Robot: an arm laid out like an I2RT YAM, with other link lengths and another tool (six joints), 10 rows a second.
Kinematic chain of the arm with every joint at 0, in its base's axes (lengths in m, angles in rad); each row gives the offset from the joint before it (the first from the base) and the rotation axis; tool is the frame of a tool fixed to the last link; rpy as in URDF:
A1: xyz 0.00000 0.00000 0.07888 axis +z
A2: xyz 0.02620 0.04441 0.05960 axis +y
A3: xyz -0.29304 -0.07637 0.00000 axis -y
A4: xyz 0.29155 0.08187 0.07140 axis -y
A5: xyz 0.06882 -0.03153 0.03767 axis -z
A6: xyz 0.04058 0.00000 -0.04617 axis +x
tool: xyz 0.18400 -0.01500 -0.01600 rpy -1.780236 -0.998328 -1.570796
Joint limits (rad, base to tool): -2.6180..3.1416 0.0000..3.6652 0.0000..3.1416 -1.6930..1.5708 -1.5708..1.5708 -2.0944..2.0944
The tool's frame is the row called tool.
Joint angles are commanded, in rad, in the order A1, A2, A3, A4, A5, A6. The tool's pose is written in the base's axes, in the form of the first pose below.
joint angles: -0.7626 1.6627 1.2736 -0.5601 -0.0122 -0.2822
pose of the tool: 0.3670 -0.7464 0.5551 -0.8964 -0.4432 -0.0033 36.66 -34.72 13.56
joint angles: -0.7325 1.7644 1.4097 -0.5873 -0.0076 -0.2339
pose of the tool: 0.3462 -0.7581 0.5527 -0.9012 -0.4324 -0.0286 40.03 -35.76 14.22
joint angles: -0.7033 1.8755 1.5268 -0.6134 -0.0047 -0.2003
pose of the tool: 0.3485 -0.7722 0.5313 -0.9013 -0.4317 -0.0363 43.04 -36.29 13.26
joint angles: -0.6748 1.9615 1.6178 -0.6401 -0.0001 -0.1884
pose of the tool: 0.3687 -0.7749 0.5135 -0.8947 -0.4456 -0.0300 45.41 -36.25 12.23
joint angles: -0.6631 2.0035 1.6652 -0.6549 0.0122 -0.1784
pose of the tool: 0.3713 -0.7772 0.5081 -0.8965 -0.4425 -0.0217 46.36 -36.46 11.77
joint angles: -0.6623 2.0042 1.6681 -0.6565 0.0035 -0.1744
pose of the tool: 0.3698 -0.7799 0.5049 -0.8954 -0.4443 -0.0305 46.55 -36.29 11.82
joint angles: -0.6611 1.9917 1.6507 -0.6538 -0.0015 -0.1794
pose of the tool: 0.3766 -0.7782 0.5027 -0.8918 -0.4514 -0.0308 46.35 -35.91 11.79
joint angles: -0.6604 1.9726 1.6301 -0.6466 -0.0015 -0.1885
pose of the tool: 0.3823 -0.7713 0.5090 -0.8879 -0.4591 -0.0287 46.08 -35.67 12.06
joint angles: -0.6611 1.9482 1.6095 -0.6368 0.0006 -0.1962
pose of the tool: 0.3821 -0.7628 0.5217 -0.8856 -0.4635 -0.0289 45.79 -35.57 12.65
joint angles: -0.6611 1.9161 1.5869 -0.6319 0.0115 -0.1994
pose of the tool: 0.3769 -0.7549 0.5367 -0.8871 -0.4608 -0.0251 45.25 -35.46 13.50
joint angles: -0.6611 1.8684 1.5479 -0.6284 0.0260 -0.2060
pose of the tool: 0.3747 -0.7453 0.5515 -0.8885 -0.4586 -0.0160 44.25 -35.10 14.42
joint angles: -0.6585 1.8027 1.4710 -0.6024 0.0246 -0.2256
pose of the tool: 0.3862 -0.7285 0.5659 -0.8795 -0.4758 -0.0124 43.17 -34.07 14.84
